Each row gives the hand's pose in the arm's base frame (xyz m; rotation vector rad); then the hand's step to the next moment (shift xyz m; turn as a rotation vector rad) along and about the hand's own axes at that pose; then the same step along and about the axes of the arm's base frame.
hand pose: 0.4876 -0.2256 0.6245 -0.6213 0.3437 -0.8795
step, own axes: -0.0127 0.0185 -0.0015 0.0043 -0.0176 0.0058
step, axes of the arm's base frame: 0.0029 0.0185 -0.0125 -0.0051 -0.0098 0.0155
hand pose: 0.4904 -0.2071 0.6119 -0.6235 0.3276 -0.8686
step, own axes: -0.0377 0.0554 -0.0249 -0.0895 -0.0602 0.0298
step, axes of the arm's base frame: -0.0021 0.0474 -0.0535 -0.0762 0.0526 0.0628
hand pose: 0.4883 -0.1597 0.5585 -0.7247 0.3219 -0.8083
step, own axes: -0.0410 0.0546 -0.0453 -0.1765 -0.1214 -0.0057
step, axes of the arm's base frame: -0.0211 0.0356 -0.0708 -0.1853 0.0727 0.0795
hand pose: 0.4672 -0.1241 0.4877 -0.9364 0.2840 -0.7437
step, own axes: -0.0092 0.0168 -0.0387 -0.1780 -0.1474 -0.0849
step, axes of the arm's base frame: -0.0193 -0.0116 -0.0368 -0.2396 0.0146 0.0546
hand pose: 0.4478 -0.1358 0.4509 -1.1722 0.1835 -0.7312
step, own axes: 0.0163 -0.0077 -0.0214 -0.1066 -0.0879 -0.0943
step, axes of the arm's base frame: -0.0015 -0.0279 0.0020 -0.1648 -0.0247 0.0148
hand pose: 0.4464 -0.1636 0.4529 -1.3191 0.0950 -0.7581
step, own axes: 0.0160 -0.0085 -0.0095 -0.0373 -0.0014 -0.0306
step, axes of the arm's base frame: 0.0039 -0.0171 0.0105 -0.0435 -0.0052 -0.0204
